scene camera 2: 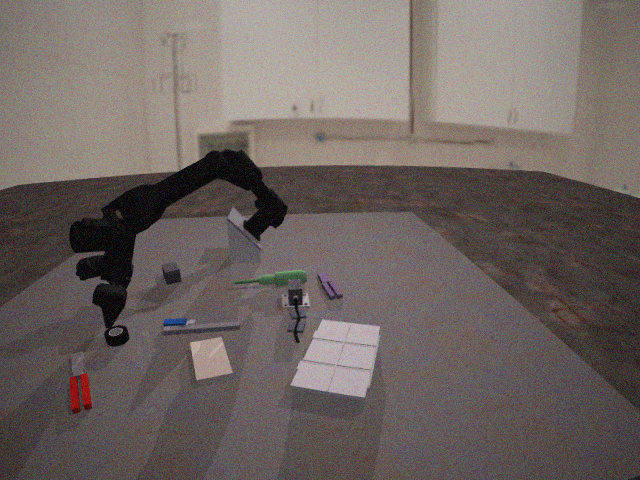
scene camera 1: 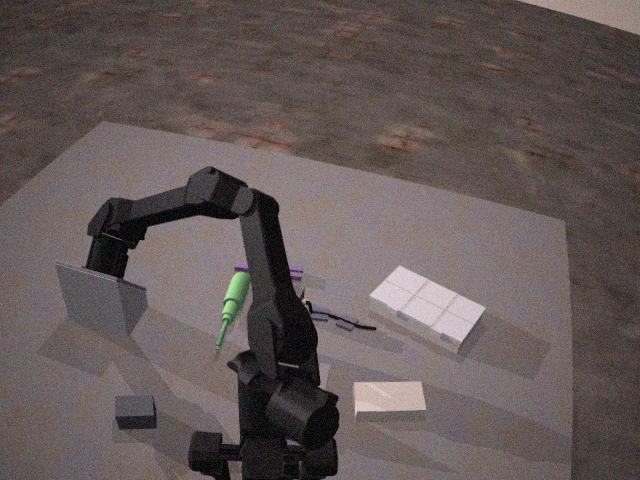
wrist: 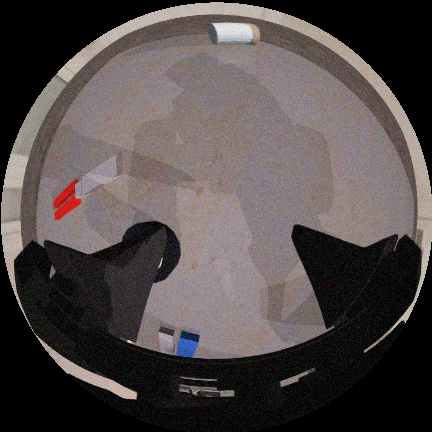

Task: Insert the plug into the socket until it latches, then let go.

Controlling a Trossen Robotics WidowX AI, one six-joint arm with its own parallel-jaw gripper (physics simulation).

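Frame: origin at the arm's base, x right, y ahead, z up, level; millimetres.
Where they show: gripper, between the fingertips: (scene camera 2: 111,317) (wrist: 231,231); arm's base, origin of its link: (scene camera 2: 251,230) (scene camera 1: 102,274).
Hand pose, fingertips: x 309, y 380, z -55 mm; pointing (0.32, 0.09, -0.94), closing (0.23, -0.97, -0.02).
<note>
Each offset is from my fingertips to the top centre of the thing. "spot": to the spot under its first point.
A dark upright housing {dy -58, dx -406, dz +26 mm} (scene camera 2: 295,290) on a small white base plate {spot: dy -39, dx -426, dz -10 mm} (scene camera 2: 305,302), apparently the socket, stands near mid-table; the arm mostly hides it in scene camera 1. A black cable {spot: dy +79, dx -390, dz -14 mm} (scene camera 1: 364,327) (scene camera 2: 297,337) with flat grey clips trails from it. I cannot tell whether a plug sits in the housing. A dark grey block {dy -226, dx -89, dz +16 mm} (scene camera 1: 135,411) (scene camera 2: 171,272) lies apart from it; I cannot tell whether this is the plug. My gripper (wrist: 231,231) is open and empty, its fingers wide apart above the table, well away from the housing and near the black tape ring {dy +58, dx -32, dz +0 mm} (wrist: 172,252).
A green screwdriver {dy -152, dx -350, dz +14 mm} (scene camera 1: 235,294) (scene camera 2: 289,277) and purple clip {dy -121, dx -492, dz -7 mm} (scene camera 2: 329,286) lie by the housing. A white gridded box {dy +185, dx -454, dz +16 mm} (scene camera 1: 429,308) (scene camera 2: 338,356), beige block {dy +143, dx -235, dz -4 mm} (scene camera 1: 390,400) (scene camera 2: 210,358), blue-tipped grey bar {dy +33, dx -205, dz -9 mm} (scene camera 2: 217,326), red-handled tool {dy +184, dx -2, dz -9 mm} (scene camera 2: 85,391) (wrist: 67,200) and slanted panel (scene camera 1: 93,299) are around. A white cylinder {spot: dy +52, dx +283, dz +18 mm} (wrist: 231,33) is far off.
</note>
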